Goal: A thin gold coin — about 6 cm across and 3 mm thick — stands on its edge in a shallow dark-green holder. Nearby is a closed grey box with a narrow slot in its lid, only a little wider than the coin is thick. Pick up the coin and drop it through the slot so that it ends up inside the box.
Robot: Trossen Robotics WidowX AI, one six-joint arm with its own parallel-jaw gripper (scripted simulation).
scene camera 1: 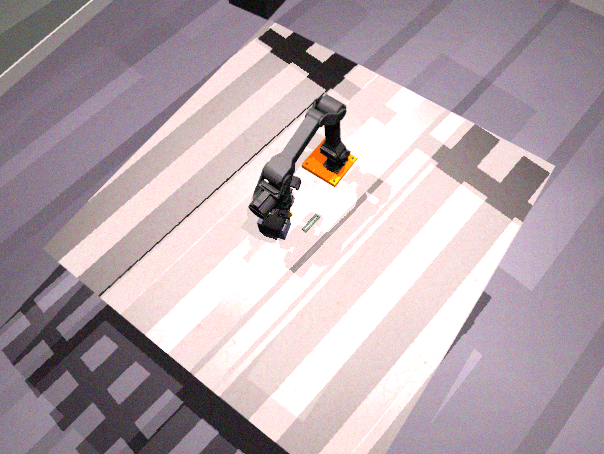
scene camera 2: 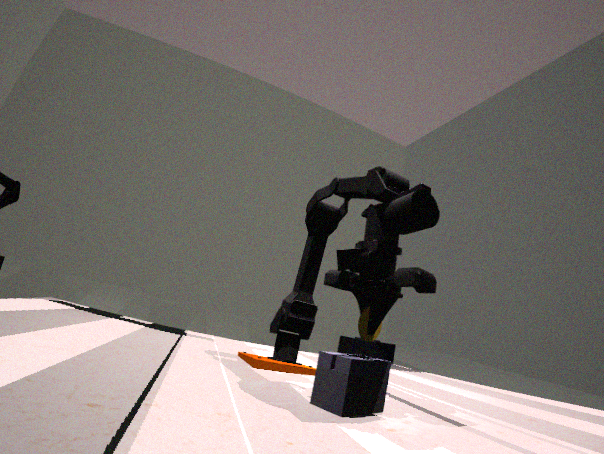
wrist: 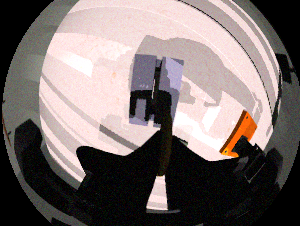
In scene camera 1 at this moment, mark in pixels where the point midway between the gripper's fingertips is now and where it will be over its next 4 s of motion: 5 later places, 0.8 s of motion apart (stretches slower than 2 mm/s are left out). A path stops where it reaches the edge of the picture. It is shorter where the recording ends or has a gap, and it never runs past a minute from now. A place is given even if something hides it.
The gripper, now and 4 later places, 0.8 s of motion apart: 284, 214; 273, 215; 271, 215; 272, 216; 272, 216
